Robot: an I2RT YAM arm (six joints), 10 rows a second.
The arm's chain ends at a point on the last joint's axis. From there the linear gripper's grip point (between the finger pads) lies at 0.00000 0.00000 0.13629 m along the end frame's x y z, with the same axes.
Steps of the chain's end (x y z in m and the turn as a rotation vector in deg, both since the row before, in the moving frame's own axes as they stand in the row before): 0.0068, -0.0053, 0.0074, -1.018, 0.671, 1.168; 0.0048, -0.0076, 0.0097, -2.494, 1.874, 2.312; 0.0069, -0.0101, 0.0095, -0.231, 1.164, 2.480; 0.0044, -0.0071, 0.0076, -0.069, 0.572, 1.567; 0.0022, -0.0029, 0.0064, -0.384, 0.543, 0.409; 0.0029, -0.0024, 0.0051, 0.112, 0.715, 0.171; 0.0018, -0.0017, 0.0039, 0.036, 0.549, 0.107
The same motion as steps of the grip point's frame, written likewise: 0.0084, -0.0029, 0.0074, -1.018, 0.671, 1.168; 0.0091, -0.0016, 0.0095, -2.494, 1.874, 2.312; 0.0097, -0.0095, 0.0095, -0.231, 1.164, 2.480; 0.0058, -0.0069, 0.0076, -0.069, 0.572, 1.567; 0.0035, -0.0020, 0.0064, -0.384, 0.543, 0.409; 0.0046, -0.0027, 0.0051, 0.112, 0.715, 0.171; 0.0031, -0.0018, 0.0039, 0.036, 0.549, 0.107
